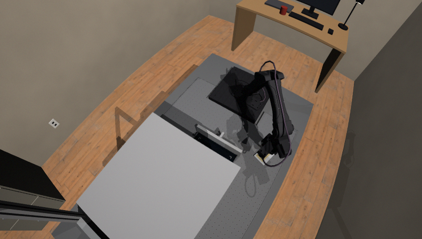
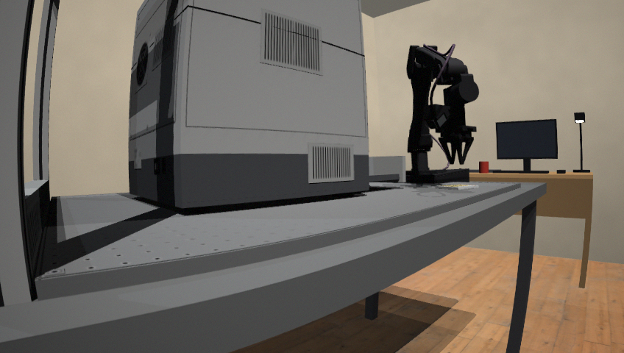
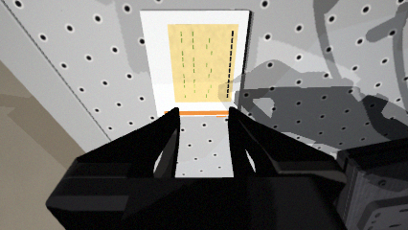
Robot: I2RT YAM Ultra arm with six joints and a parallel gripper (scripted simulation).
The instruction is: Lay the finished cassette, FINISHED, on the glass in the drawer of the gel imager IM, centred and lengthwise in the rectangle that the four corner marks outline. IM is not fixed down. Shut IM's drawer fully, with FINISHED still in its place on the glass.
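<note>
Right now my hand is 70 mm above the finished cassette. From my hand the other things lie so: drawer (240 mm to the right, 230 mm ahead, 20 mm below).
</note>
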